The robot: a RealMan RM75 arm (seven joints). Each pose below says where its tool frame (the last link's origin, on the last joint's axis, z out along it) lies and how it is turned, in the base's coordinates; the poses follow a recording.
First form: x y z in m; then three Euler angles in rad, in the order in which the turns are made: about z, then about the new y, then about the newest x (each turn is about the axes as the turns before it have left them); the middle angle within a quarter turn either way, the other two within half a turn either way.
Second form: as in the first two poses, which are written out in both.
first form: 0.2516, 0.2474, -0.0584, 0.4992, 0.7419, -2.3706
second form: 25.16, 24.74, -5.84, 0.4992, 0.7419, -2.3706
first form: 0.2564, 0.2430, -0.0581, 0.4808, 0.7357, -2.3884
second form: 25.64, 24.30, -5.81, 0.4808, 0.7357, -2.3884
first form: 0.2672, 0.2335, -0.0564, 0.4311, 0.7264, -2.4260
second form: 26.72, 23.35, -5.64, 0.4311, 0.7264, -2.4260
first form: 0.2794, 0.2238, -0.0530, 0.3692, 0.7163, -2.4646
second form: 27.94, 22.38, -5.30, 0.3692, 0.7163, -2.4646
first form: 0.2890, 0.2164, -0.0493, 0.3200, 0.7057, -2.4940
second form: 28.90, 21.64, -4.93, 0.3200, 0.7057, -2.4940
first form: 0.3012, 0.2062, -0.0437, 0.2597, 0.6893, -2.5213
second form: 30.12, 20.62, -4.37, 0.2597, 0.6893, -2.5213
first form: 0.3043, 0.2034, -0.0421, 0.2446, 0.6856, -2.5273
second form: 30.43, 20.34, -4.21, 0.2446, 0.6856, -2.5273
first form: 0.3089, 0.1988, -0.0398, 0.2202, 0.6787, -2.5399
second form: 30.89, 19.88, -3.98, 0.2202, 0.6787, -2.5399
